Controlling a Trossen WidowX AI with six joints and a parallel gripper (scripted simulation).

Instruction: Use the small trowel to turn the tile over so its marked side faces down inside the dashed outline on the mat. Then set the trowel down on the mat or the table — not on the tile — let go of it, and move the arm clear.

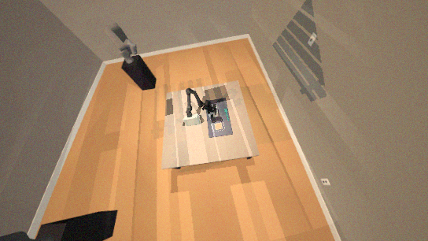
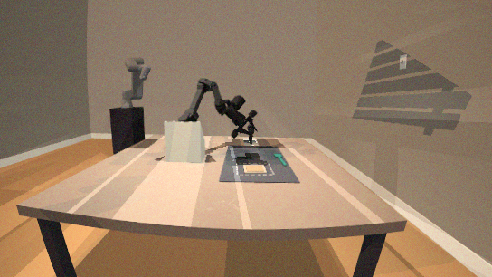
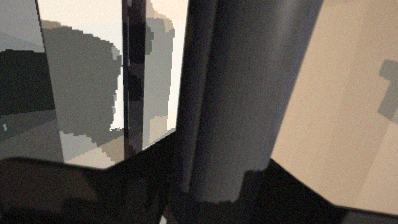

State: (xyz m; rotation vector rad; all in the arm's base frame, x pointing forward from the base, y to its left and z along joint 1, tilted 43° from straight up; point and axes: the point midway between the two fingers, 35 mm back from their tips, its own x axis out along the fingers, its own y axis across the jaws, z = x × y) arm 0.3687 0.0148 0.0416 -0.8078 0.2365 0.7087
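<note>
The trowel is 30 mm behind my gripper tip and 10 mm below it. Round my gripper tip: small pale tile (200 mm to the right, 130 mm below, 10 mm behind); dark mat (160 mm below, 30 mm to the right, 10 mm ahead); small green t-shaped piece (140 mm ahead, 130 mm below, 10 mm to the right).
</note>
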